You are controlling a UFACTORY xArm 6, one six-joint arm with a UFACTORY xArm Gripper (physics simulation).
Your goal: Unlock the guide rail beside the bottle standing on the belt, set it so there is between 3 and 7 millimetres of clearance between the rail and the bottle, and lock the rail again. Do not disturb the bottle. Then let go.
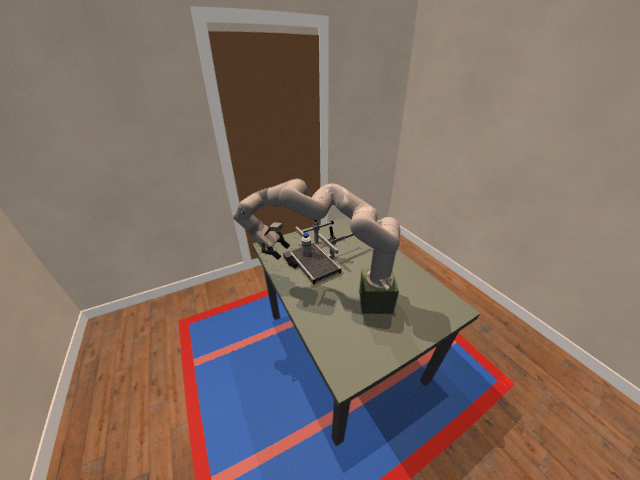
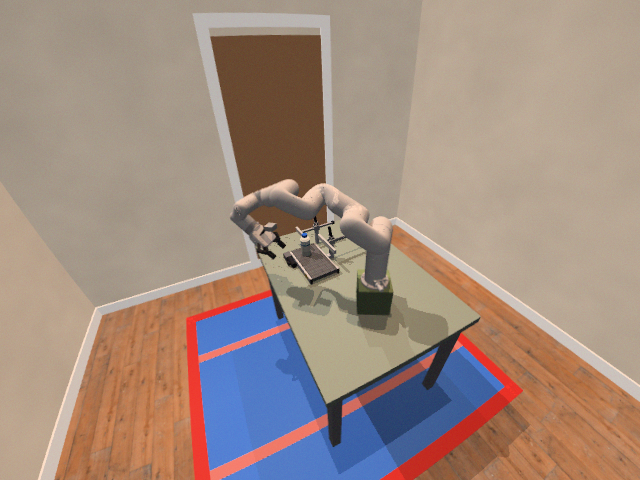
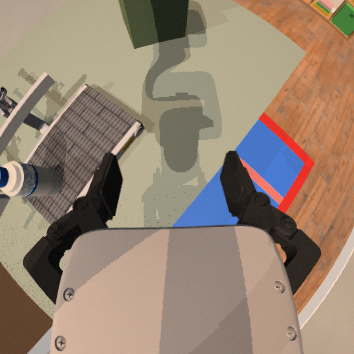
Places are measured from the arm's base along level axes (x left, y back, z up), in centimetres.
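Pixels of known places: gripper, fingertip midpoint: (image 1: 284,252) (image 2: 280,252) (image 3: 170,164); arm's base, origin of the base link: (image 1: 379,279) (image 2: 374,280).
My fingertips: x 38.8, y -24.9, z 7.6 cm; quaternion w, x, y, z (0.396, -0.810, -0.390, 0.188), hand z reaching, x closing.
Ahead of a thing's pixels: the offset from my fingertips to its top centre. "*": to the spot under its first point. Level surfaces: height alone.
The bottle @[dx -16.2, dy -20.2, dz -5.4 cm] (image 1: 306,246) (image 2: 305,246) (image 3: 46,181), with a blue cap, stands upright on the dark belt @[dx -18.7, dy -13.2, dz -19.2 cm] (image 1: 321,266) (image 2: 318,266) (image 3: 85,130). The pale guide rail @[* dx -27.8, dy -14.0, dz -10.5 cm] (image 1: 328,243) (image 2: 326,242) (image 3: 27,106) runs along the belt's far side, beside the bottle. Its clearance from the bottle is too small to measure here. Posts with black handles @[dx -30.7, dy -16.8, dz -1.7 cm] (image 1: 331,232) (image 2: 329,232) stand behind the rail; whether they are locked cannot be told. My gripper (image 1: 282,250) (image 2: 278,250) (image 3: 170,164) is open and empty, off the belt's near side, apart from bottle and rail.
A dark motor block @[* dx -6.1, dy -17.8, dz -19.5 cm] (image 1: 291,259) (image 2: 290,259) sits at the belt's near side, close to my gripper. The green base block (image 1: 377,300) (image 2: 373,300) (image 3: 170,22) carries my arm on the table @[dz -22.7 cm] (image 1: 351,356) (image 2: 346,356). Thin rods extend behind the rail.
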